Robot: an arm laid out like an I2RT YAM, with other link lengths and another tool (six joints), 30 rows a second.
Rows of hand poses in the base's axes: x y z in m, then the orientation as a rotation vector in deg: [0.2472 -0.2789 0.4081 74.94 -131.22 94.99]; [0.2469 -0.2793 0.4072 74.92 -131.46 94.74]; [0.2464 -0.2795 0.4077 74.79 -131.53 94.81]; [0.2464 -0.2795 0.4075 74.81 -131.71 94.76]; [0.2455 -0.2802 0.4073 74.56 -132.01 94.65]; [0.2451 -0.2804 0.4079 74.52 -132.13 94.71]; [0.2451 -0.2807 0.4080 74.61 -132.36 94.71]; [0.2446 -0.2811 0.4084 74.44 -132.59 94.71]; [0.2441 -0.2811 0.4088 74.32 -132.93 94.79]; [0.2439 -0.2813 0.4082 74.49 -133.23 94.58]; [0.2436 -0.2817 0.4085 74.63 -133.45 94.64]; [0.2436 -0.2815 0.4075 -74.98 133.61 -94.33]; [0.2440 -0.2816 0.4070 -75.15 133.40 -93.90]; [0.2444 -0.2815 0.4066 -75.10 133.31 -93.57]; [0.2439 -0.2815 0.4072 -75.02 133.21 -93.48]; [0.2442 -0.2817 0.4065 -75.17 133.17 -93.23]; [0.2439 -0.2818 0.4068 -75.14 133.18 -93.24]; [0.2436 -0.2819 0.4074 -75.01 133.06 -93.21]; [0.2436 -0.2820 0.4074 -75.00 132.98 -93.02]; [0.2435 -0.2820 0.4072 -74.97 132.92 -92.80]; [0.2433 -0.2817 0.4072 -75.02 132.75 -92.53]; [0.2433 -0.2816 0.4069 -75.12 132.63 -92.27]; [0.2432 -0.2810 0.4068 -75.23 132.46 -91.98]
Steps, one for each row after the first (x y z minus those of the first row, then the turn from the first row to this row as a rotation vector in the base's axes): [-0.0003 -0.0004 -0.0009 0.21 0.03 -0.06]; [-0.0008 -0.0006 -0.0004 0.22 -0.06 -0.12]; [-0.0008 -0.0006 -0.0006 0.35 -0.12 -0.10]; [-0.0017 -0.0013 -0.0008 0.53 -0.22 -0.27]; [-0.0021 -0.0015 -0.0002 0.58 -0.33 -0.26]; [-0.0021 -0.0018 -0.0001 0.75 -0.45 -0.17]; [-0.0026 -0.0022 0.0003 0.87 -0.58 -0.26]; [-0.0031 -0.0022 0.0007 1.04 -0.83 -0.28]; [-0.0033 -0.0024 0.0001 1.32 -0.85 -0.18]; [-0.0036 -0.0028 0.0004 1.47 -1.00 -0.04]; [-0.0036 -0.0026 -0.0006 1.78 -0.99 0.21]; [-0.0032 -0.0027 -0.0011 2.05 -1.05 0.51]; [-0.0028 -0.0026 -0.0015 2.28 -1.17 0.65]; [-0.0033 -0.0026 -0.0009 2.36 -1.28 0.72]; [-0.0030 -0.0028 -0.0016 2.50 -1.24 0.85]; [-0.0033 -0.0029 -0.0013 2.50 -1.25 0.83]; [-0.0036 -0.0030 -0.0007 2.54 -1.40 0.89]; [-0.0036 -0.0031 -0.0007 2.68 -1.47 0.99]; [-0.0037 -0.0031 -0.0009 2.83 -1.55 1.08]; [-0.0039 -0.0028 -0.0009 3.01 -1.64 1.28]; [-0.0039 -0.0027 -0.0012 3.17 -1.67 1.46]; [-0.0040 -0.0021 -0.0013 3.35 -1.72 1.68]
